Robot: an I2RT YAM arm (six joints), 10 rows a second.
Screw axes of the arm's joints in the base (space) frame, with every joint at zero. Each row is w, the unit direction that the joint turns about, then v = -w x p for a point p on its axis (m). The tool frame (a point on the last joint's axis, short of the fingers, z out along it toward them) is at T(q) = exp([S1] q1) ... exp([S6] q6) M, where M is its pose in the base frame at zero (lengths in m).
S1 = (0, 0, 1, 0, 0, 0)
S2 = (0, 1, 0, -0.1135, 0, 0.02)
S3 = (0, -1, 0, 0.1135, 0, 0.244)
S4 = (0, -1, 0, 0.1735, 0, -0.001)
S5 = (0, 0, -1, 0, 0.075, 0)
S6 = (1, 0, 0, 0, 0.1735, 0)
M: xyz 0.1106 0 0.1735 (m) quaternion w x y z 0.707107 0 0.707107 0
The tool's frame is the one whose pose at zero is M.
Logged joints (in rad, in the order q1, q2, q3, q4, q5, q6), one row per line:
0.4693 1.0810 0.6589 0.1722 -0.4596 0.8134
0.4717 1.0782 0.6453 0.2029 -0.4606 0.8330
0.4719 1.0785 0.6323 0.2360 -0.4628 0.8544
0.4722 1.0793 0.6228 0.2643 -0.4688 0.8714
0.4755 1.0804 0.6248 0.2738 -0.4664 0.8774
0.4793 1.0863 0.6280 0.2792 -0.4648 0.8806
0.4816 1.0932 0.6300 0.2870 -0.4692 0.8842
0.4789 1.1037 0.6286 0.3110 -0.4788 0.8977
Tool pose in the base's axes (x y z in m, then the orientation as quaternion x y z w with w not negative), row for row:
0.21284 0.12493 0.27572 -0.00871 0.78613 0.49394 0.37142
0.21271 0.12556 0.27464 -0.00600 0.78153 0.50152 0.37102
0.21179 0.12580 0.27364 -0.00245 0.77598 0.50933 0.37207
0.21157 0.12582 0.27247 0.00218 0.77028 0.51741 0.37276
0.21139 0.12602 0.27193 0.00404 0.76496 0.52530 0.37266
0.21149 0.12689 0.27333 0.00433 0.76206 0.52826 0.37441
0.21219 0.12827 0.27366 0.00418 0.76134 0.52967 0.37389
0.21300 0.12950 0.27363 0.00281 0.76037 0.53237 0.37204
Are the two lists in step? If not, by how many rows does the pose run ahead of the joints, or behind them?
The pose runs 1 row behind the joints: the pose in row i belongs to the joints in row i - 1.
